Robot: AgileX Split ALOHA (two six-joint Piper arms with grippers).
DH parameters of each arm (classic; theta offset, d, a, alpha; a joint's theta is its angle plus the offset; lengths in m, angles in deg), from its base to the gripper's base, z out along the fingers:
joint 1: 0 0.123 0 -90
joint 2: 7.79 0 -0.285 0
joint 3: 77.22 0 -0.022 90
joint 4: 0 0.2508 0 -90
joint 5: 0 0 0.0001 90
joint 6: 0 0.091 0 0
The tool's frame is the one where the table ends.
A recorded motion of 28 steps. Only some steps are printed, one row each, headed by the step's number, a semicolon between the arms.
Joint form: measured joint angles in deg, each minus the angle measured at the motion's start. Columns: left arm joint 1, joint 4, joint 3, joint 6, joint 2, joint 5; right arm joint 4, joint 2, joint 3, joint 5, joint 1, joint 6.
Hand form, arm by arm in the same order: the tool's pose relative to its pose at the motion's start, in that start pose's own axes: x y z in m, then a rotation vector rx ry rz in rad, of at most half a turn. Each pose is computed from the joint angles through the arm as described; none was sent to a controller.
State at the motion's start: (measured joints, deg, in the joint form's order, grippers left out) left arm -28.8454 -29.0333 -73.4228 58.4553 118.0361 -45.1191; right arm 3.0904 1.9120 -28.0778 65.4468 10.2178 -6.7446
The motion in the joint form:
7: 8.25 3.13 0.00 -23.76 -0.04 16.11; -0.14 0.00 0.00 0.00 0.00 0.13
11: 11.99 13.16 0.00 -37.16 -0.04 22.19; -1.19 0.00 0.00 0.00 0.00 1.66
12: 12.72 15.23 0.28 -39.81 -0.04 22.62; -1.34 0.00 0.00 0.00 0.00 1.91
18: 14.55 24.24 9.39 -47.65 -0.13 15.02; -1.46 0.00 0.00 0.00 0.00 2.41
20: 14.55 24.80 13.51 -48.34 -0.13 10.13; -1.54 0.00 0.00 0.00 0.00 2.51
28: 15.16 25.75 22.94 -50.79 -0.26 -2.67; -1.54 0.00 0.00 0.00 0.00 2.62
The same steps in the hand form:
7: 0.0496 0.0290 0.0119 0.0977 0.2322 -0.3830; 0.0000 -0.0002 0.0000 0.0022 0.0003 0.0013
11: 0.0674 0.0411 0.0140 0.1554 0.2961 -0.4793; 0.0002 -0.0017 0.0000 0.0188 0.0019 0.0203
12: 0.0716 0.0437 0.0137 0.1593 0.3052 -0.4955; 0.0002 -0.0019 0.0000 0.0212 0.0021 0.0236
18: 0.1041 0.0354 -0.0118 0.1840 0.3138 -0.4929; 0.0002 -0.0021 0.0000 0.0231 0.0022 0.0315
20: 0.1138 0.0298 -0.0246 0.1786 0.3011 -0.4944; 0.0002 -0.0022 0.0000 0.0243 0.0023 0.0326
28: 0.1327 0.0248 -0.0560 0.1434 0.2492 -0.5222; 0.0002 -0.0022 0.0000 0.0243 0.0023 0.0346

